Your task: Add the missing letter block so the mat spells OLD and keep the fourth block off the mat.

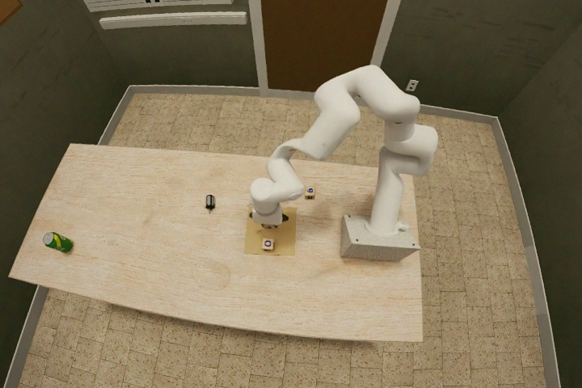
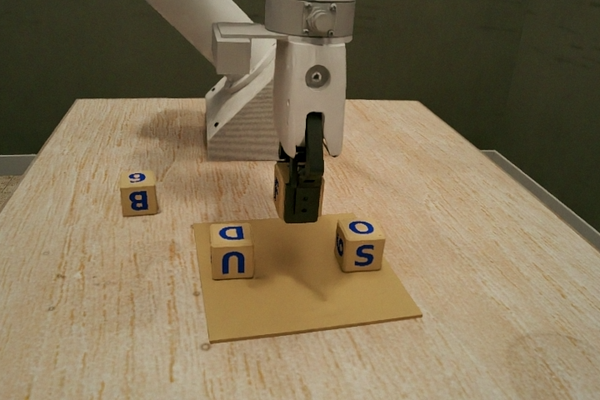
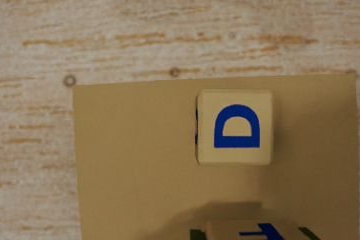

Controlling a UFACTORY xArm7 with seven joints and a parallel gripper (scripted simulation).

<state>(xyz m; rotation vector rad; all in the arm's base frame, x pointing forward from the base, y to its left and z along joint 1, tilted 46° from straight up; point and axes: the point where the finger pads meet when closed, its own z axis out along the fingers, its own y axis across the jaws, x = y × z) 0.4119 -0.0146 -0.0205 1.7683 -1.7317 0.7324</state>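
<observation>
The tan mat is 90 mm below my hand. The rest, counted from my hand: green can (910 mm ahead, 200 mm to the left, 30 mm below); small black object (270 mm ahead, 70 mm to the right, 70 mm below).
</observation>
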